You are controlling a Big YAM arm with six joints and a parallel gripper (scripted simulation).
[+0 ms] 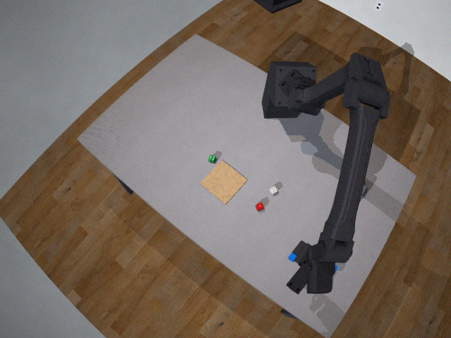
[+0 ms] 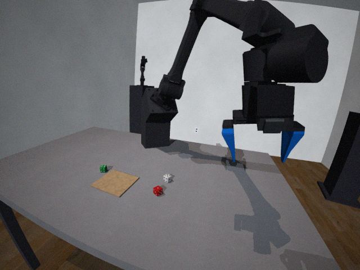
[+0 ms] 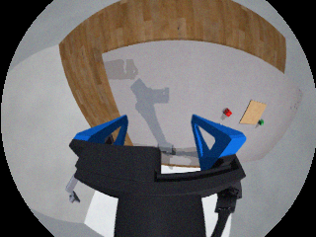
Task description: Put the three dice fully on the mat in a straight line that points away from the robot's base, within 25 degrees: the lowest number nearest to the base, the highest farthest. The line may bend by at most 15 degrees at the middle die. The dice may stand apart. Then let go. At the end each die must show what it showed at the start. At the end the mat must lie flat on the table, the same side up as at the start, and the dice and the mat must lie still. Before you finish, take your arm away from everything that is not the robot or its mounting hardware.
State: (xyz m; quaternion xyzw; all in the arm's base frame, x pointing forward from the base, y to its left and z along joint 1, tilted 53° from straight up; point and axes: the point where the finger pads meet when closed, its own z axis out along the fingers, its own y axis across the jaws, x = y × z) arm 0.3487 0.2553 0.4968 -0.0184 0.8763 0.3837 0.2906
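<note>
Right now the red die is 70 mm behind my hand, 290 mm to the right of it and 240 mm below it. Also, from my hand: tan mat: 20 mm behind, 470 mm to the right, 250 mm below; green die: 40 mm behind, 570 mm to the right, 240 mm below; white die: 160 mm behind, 310 mm to the right, 240 mm below.
</note>
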